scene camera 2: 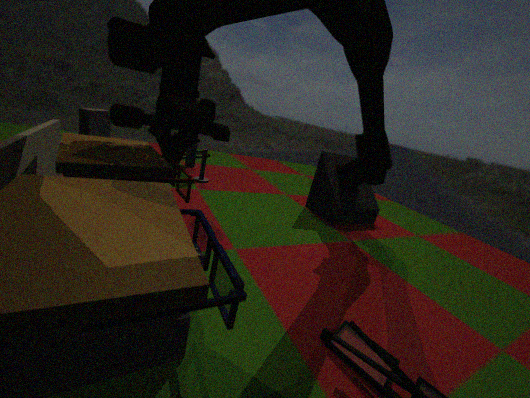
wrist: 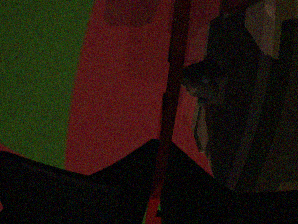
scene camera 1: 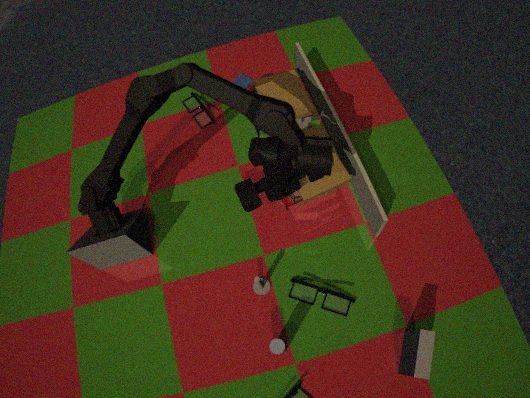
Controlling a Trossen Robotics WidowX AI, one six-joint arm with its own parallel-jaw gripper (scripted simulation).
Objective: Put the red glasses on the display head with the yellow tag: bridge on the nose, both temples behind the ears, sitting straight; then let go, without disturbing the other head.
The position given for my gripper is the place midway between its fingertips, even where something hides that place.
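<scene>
Through scene camera 1 I see a grey block (scene camera 1: 417,348), and my gripper (scene camera 1: 282,197) is there as well. Scene camera 2 gives me the block (scene camera 2: 94,122) again, together with my gripper (scene camera 2: 170,172). In the wrist view I find my gripper (wrist: 160,148). The grey block is out of frame in the wrist view.
</scene>
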